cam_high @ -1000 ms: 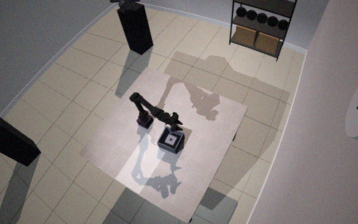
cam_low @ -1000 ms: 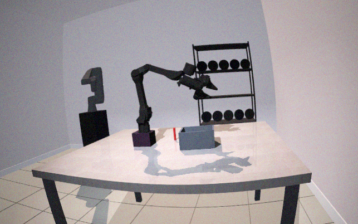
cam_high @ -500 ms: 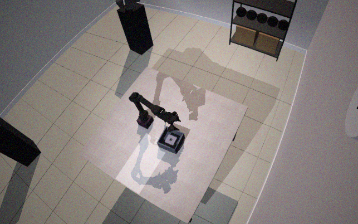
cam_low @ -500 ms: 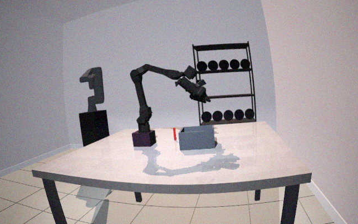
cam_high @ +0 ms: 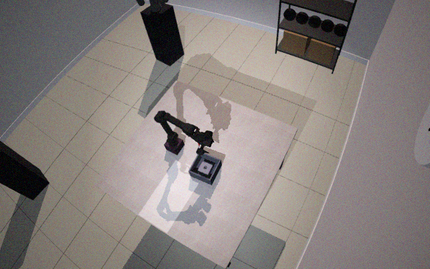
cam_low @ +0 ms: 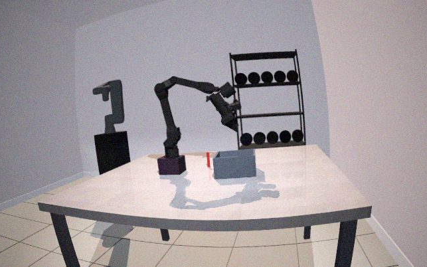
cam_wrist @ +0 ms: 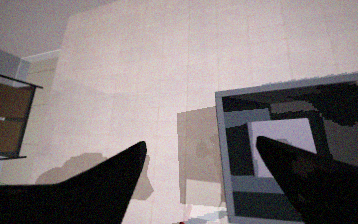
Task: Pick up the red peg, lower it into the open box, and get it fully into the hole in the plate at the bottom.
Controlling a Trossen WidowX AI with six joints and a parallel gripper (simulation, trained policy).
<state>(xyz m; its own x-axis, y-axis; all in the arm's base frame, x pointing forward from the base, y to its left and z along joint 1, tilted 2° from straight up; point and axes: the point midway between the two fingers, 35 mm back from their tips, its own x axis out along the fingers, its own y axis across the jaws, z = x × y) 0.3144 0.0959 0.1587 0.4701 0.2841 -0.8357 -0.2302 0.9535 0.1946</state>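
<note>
Right now my gripper tip is 19 cm past the red peg, 3 cm to the right of it and 16 cm above it. Also, from my gripper tip: pale plate 1 cm ahead, 11 cm to the right, 16 cm below; then box 1 cm ahead, 11 cm to the right, 18 cm below.
</note>
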